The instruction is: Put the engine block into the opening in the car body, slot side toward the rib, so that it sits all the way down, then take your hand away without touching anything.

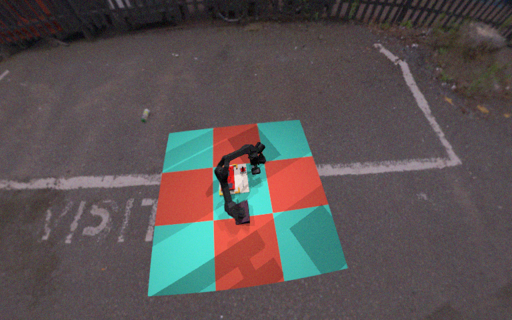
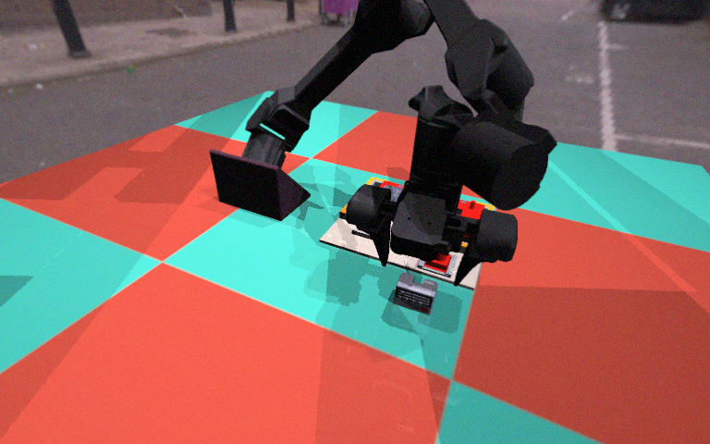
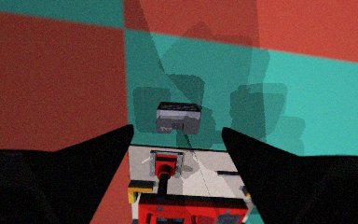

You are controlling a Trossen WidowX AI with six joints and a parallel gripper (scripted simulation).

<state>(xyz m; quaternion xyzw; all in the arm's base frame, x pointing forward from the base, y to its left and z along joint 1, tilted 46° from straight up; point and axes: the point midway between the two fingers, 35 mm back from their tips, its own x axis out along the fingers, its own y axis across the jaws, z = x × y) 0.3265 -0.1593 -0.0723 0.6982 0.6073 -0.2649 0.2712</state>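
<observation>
Now: the grey engine block 3 cm below my gripper tip.
</observation>
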